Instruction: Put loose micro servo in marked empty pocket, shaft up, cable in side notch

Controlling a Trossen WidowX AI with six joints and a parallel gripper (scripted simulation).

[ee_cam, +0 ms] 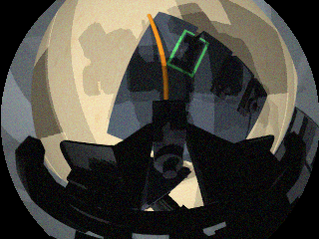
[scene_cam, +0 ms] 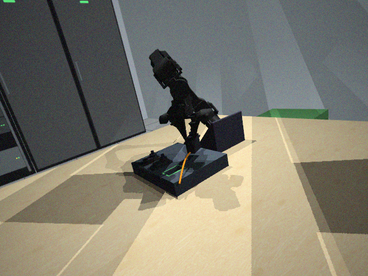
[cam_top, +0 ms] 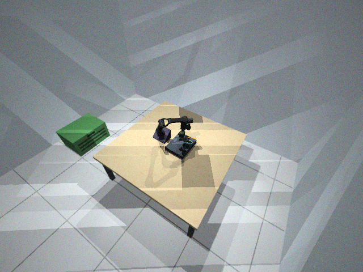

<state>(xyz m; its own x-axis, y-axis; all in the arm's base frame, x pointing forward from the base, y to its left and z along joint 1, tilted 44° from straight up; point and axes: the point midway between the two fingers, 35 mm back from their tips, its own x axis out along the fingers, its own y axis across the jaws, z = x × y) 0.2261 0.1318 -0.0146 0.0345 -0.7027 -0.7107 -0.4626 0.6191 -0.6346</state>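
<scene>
The dark robot deck lies 1 cm behind my gripper tip, 7 cm to the right of it and 10 cm below it.
</scene>
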